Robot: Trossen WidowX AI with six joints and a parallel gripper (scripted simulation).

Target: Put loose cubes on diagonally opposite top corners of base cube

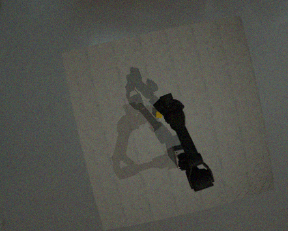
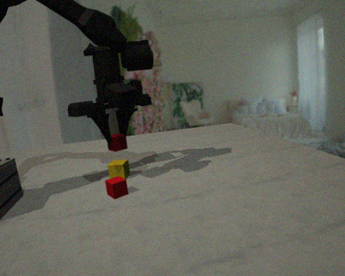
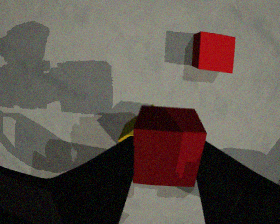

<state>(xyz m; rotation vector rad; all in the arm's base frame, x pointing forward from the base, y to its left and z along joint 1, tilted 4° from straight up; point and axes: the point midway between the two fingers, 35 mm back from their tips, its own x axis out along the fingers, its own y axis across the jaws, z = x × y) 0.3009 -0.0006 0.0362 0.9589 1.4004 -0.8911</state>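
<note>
My gripper tip is now 4 cm to the right of the yellow cube and 8 cm above it. Also, from my gripper tip: red cube (2 cm behind, 7 cm to the right, 8 cm below).
</note>
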